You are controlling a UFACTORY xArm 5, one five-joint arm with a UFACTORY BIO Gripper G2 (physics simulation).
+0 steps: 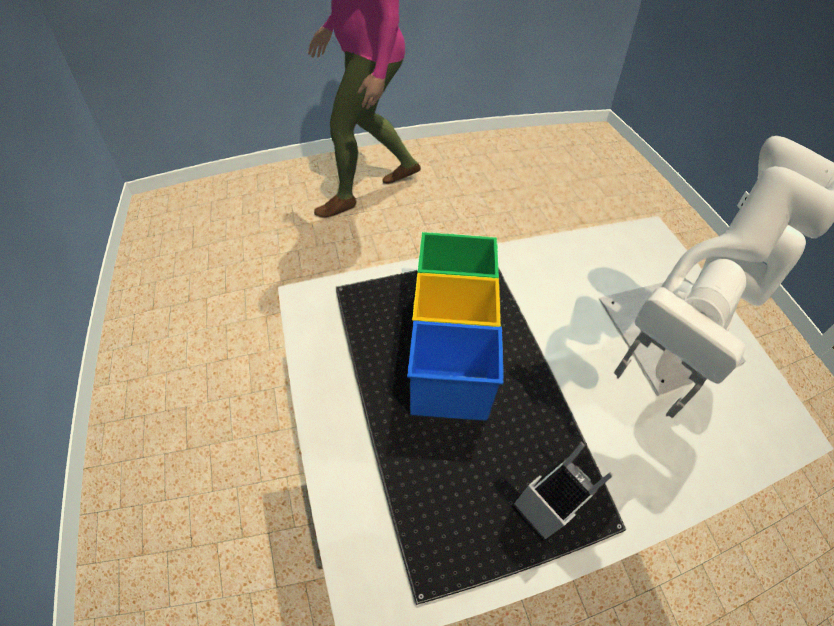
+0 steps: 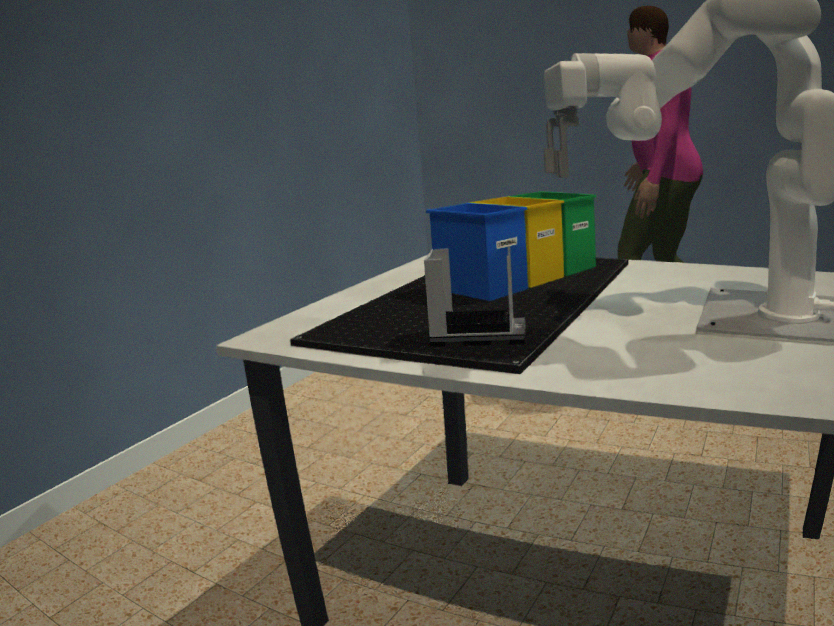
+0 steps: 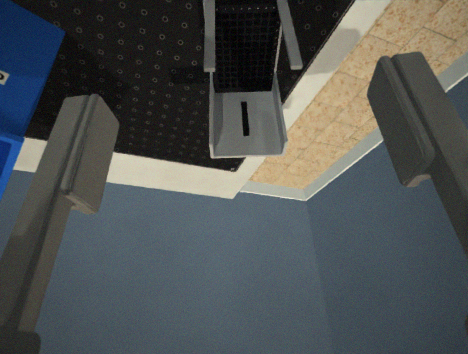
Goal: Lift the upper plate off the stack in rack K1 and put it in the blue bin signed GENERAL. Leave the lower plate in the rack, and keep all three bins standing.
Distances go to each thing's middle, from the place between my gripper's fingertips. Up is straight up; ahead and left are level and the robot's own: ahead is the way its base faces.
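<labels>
The black gridded plate [image 1: 562,491] is 240 mm below my hand, 120 mm ahead of it and 90 mm to the left of it. Then there's the blue bin [image 1: 439,352], which is 290 mm ahead of my hand, 190 mm to the right of it and 180 mm below it. The yellow bin [image 1: 441,298] is 270 mm ahead of my hand, 320 mm to the right of it and 180 mm below it, and the green bin [image 1: 449,254] is 240 mm ahead of my hand, 450 mm to the right of it and 180 mm below it.
</labels>
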